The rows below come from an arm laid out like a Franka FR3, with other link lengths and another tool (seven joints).
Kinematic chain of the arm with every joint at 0, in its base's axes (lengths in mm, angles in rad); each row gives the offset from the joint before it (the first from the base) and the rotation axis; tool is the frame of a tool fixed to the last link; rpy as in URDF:
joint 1: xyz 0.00 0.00 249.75 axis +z
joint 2: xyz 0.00 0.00 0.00 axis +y
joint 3: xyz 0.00 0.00 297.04 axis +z
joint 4: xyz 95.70 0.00 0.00 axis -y
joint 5: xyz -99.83 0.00 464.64 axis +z
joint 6: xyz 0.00 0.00 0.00 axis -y
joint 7: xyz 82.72 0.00 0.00 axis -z
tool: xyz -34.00 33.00 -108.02 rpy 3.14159 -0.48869 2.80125
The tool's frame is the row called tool.
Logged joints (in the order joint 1, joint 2, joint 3, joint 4, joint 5, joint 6, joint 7), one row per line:
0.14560 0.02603 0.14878 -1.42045 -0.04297 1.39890 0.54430
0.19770 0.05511 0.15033 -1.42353 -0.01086 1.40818 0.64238
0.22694 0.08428 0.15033 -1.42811 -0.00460 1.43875 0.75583
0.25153 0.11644 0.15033 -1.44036 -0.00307 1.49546 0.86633
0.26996 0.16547 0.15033 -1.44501 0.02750 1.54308 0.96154
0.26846 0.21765 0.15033 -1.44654 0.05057 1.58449 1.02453
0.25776 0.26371 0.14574 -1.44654 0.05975 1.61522 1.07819
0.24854 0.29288 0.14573 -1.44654 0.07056 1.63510 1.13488
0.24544 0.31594 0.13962 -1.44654 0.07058 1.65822 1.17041
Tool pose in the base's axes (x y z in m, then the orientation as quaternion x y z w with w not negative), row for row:
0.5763 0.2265 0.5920 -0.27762 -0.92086 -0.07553 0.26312
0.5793 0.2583 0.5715 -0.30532 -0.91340 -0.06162 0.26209
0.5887 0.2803 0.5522 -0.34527 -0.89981 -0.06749 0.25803
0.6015 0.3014 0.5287 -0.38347 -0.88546 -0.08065 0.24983
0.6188 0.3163 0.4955 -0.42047 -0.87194 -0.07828 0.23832
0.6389 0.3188 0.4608 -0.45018 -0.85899 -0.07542 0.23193
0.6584 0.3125 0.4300 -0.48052 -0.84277 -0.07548 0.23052
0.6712 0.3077 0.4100 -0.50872 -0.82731 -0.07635 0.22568
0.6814 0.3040 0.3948 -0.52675 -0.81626 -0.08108 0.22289
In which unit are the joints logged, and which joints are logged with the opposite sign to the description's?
The joints are logged in radians. Opposite sign: joint 5.
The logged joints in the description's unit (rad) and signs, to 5 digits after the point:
0.14560 0.02603 0.14878 -1.42045 0.04297 1.39890 0.54430
0.19770 0.05511 0.15033 -1.42353 0.01086 1.40818 0.64238
0.22694 0.08428 0.15033 -1.42811 0.00460 1.43875 0.75583
0.25153 0.11644 0.15033 -1.44036 0.00307 1.49546 0.86633
0.26996 0.16547 0.15033 -1.44501 -0.02750 1.54308 0.96154
0.26846 0.21765 0.15033 -1.44654 -0.05057 1.58449 1.02453
0.25776 0.26371 0.14574 -1.44654 -0.05975 1.61522 1.07819
0.24854 0.29288 0.14573 -1.44654 -0.07056 1.63510 1.13488
0.24544 0.31594 0.13962 -1.44654 -0.07058 1.65822 1.17041

